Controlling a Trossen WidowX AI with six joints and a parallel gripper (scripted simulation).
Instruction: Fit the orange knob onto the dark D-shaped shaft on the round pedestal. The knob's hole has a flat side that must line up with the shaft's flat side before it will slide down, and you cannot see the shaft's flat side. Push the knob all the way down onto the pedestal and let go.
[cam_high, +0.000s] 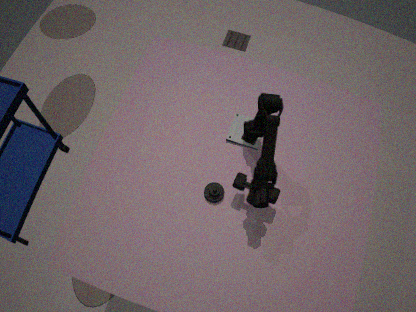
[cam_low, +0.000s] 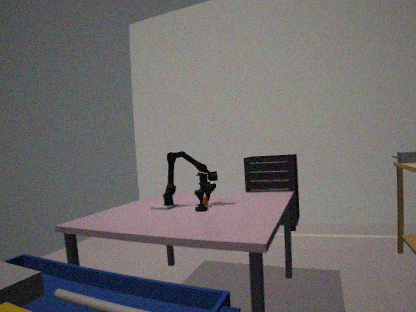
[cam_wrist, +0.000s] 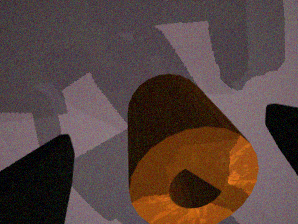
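My gripper tip is now 1 cm below the orange knob. From my gripper tip the other things lie so: dark round pedestal (15 cm to the right, 7 cm ahead, 1 cm above).
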